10 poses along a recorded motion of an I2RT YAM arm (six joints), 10 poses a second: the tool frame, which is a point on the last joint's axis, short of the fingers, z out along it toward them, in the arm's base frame.
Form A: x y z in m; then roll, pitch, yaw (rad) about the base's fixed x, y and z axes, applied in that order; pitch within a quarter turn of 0, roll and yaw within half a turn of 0.
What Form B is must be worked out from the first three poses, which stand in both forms.
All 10 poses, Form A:
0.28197 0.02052 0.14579 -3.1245 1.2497 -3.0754
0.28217 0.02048 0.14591 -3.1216 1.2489 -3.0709
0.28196 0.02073 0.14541 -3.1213 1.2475 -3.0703
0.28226 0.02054 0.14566 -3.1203 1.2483 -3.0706
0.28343 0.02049 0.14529 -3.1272 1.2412 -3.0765
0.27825 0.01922 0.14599 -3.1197 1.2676 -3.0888
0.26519 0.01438 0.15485 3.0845 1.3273 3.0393
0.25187 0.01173 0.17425 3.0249 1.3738 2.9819
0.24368 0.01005 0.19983 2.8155 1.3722 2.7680
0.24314 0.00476 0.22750 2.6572 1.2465 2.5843
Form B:
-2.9 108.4 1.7 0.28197 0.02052 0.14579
-3.1 108.4 1.7 0.28217 0.02048 0.14591
-3.1 108.5 1.7 0.28196 0.02073 0.14541
-3.0 108.4 1.6 0.28226 0.02054 0.14566
-3.0 108.8 1.7 0.28343 0.02049 0.14529
-2.0 107.4 0.9 0.27825 0.01922 0.14599
3.0 103.9 -1.2 0.26519 0.01438 0.15485
3.2 101.2 -0.7 0.25187 0.01173 0.17425
5.3 100.6 1.0 0.24368 0.01005 0.19983
10.9 105.9 4.2 0.24314 0.00476 0.22750

